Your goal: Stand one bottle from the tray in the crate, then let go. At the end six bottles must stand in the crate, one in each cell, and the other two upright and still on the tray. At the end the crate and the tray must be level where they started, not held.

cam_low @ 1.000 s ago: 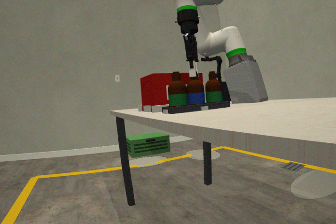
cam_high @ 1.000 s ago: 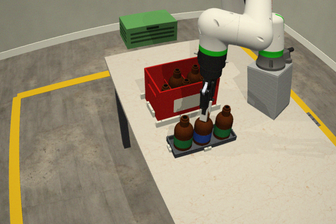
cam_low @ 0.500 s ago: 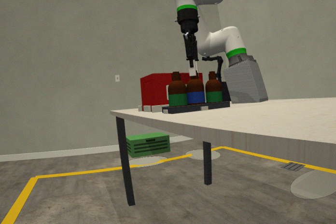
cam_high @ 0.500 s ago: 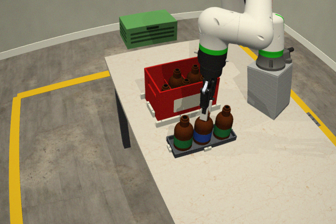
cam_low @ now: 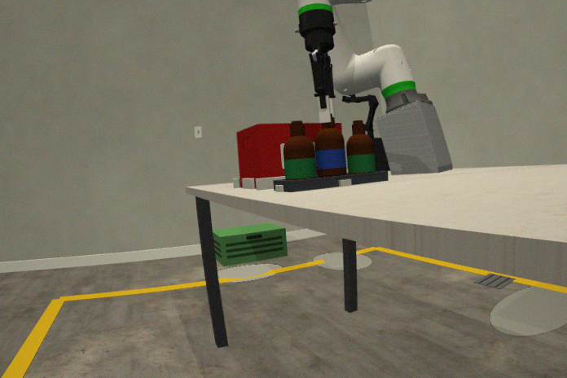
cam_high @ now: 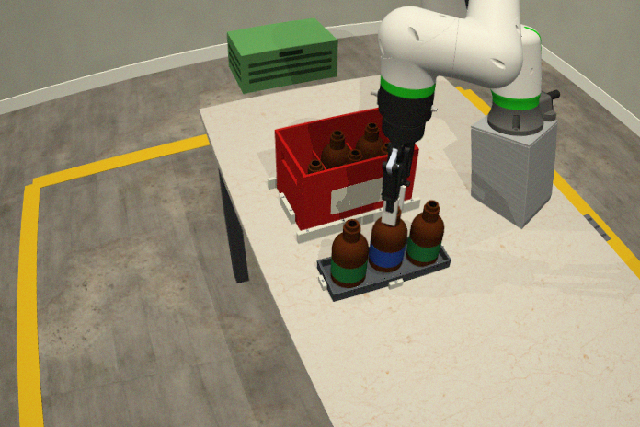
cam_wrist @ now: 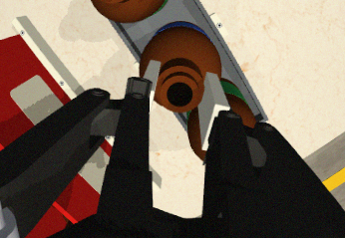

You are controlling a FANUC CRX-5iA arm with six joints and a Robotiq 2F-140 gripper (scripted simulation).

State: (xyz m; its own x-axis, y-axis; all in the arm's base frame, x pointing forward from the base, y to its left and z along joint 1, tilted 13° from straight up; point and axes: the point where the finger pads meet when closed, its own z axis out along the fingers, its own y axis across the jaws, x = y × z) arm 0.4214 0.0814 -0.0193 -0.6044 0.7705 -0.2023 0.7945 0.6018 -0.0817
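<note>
Right now my hand is 9 cm above the glass bottle. The rest, counted from my hand: grey tray (17 cm below); then red crate (3 cm behind, 24 cm to the right, 10 cm below).
</note>
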